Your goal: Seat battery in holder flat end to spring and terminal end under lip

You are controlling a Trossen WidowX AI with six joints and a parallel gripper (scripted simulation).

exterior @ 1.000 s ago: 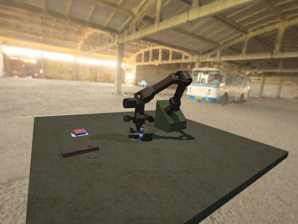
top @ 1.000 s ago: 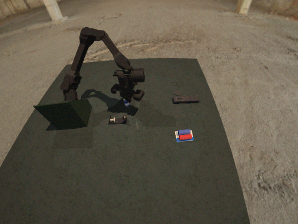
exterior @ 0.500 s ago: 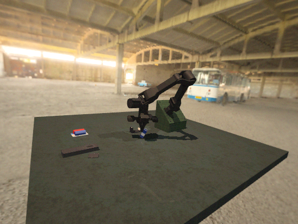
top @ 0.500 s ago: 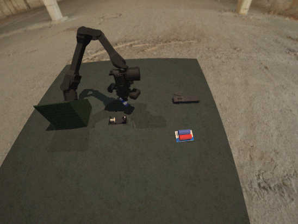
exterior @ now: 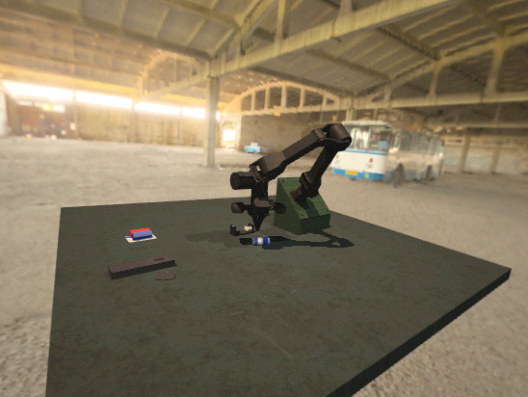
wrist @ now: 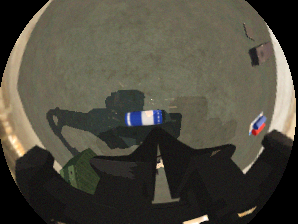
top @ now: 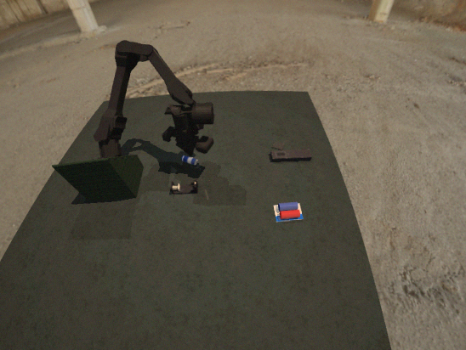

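My gripper tip is 20 mm past the battery, 10 mm to the right of it and 40 mm above it. From my gripper tip the other things lie so: dark piece 360 mm ahead, 50 mm to the left, 50 mm below; long black bar 390 mm ahead, 20 mm to the right, 40 mm below; white tray 310 mm ahead, 260 mm to the right, 40 mm below.
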